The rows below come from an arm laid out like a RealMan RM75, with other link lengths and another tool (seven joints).
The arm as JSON. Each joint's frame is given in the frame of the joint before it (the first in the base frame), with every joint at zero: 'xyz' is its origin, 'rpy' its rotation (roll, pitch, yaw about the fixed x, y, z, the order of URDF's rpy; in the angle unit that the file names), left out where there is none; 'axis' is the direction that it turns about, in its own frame. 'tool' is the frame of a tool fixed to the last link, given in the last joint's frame.
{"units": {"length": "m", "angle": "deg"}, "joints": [
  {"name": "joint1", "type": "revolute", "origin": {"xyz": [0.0, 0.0, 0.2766]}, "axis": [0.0, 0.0, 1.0]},
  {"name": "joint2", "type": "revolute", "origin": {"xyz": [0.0, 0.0, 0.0]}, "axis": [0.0, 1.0, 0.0]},
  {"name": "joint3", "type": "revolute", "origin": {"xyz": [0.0, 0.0, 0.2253]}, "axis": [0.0, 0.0, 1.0]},
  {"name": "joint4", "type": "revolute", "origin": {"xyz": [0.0, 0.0, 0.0]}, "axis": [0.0, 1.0, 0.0]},
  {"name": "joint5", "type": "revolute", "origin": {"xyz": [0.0, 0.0, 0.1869]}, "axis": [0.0, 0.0, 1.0]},
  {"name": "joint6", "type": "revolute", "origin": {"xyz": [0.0, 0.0, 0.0]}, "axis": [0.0, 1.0, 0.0]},
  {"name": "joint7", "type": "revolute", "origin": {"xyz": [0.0, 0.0, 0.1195]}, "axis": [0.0, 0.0, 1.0]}
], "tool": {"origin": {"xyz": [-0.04, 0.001, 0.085], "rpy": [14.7, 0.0, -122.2]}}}
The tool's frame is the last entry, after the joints.
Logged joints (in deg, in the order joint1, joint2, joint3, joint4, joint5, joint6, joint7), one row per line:
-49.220 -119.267 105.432 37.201 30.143 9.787 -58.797
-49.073 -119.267 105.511 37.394 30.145 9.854 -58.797
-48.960 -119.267 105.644 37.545 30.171 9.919 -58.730
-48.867 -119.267 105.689 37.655 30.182 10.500 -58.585
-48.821 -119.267 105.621 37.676 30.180 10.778 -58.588
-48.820 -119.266 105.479 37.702 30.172 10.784 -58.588
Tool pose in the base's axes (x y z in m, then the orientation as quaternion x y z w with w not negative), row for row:
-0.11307 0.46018 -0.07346 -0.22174 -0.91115 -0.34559 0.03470
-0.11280 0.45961 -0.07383 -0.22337 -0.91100 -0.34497 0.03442
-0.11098 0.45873 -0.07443 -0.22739 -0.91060 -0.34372 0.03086
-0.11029 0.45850 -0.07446 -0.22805 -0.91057 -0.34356 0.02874
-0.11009 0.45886 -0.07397 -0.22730 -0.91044 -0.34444 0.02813
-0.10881 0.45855 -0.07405 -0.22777 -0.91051 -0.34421 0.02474
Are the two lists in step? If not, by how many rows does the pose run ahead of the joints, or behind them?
The pose runs 1 row ahead of the joints: the pose in row i belongs to the joints in row i + 1.
